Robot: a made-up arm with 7 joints.
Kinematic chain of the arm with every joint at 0, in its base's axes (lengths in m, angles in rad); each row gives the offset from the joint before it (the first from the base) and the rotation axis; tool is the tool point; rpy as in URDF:
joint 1: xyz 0 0 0.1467 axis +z
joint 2: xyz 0 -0.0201 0.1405 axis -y
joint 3: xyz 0 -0.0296 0.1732 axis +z
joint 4: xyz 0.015 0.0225 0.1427 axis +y
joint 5: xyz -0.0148 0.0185 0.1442 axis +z
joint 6: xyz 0 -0.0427 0.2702 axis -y
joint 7: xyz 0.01 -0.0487 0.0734 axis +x
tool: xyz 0 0 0 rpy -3.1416 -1.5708 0
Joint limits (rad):
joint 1: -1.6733..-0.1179
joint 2: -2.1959..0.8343
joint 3: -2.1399..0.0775
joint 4: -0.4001..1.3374
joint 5: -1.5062..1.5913
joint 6: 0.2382..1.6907
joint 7: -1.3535..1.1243
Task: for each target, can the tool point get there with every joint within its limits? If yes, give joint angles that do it. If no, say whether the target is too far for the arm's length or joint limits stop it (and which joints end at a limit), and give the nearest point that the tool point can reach.
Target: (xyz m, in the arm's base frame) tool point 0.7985 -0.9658 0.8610
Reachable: no: too far | nearest point 0.4772 -0.5771 0.6301 | short by 0.555 m
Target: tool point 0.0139 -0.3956 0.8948
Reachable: yes | joints -0.4164 -0.0946 -1.0620 0.9984 -0.0155 1.5675 0.6597
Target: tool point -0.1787 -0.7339 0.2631
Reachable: yes | joints -1.1677 -1.4914 -1.2671 0.9265 0.5067 0.4980 -0.9231
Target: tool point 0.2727 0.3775 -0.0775
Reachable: no: joint limits stop it (at a limit: joint 1, joint 2, joint 4, joint 6) | nearest point 0.4924 0.1515 -0.1666 | short by 0.328 m
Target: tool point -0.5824 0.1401 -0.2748
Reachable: no: joint limits stop it (at a limit: joint 1, joint 2, joint 4, joint 5, joint 6) | nearest point -0.4300 -0.0414 -0.2000 | short by 0.249 m
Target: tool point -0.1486 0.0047 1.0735
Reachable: yes | joints -0.7022 0.1942 -0.5368 0.2938 -0.4726 0.8794 -0.7721
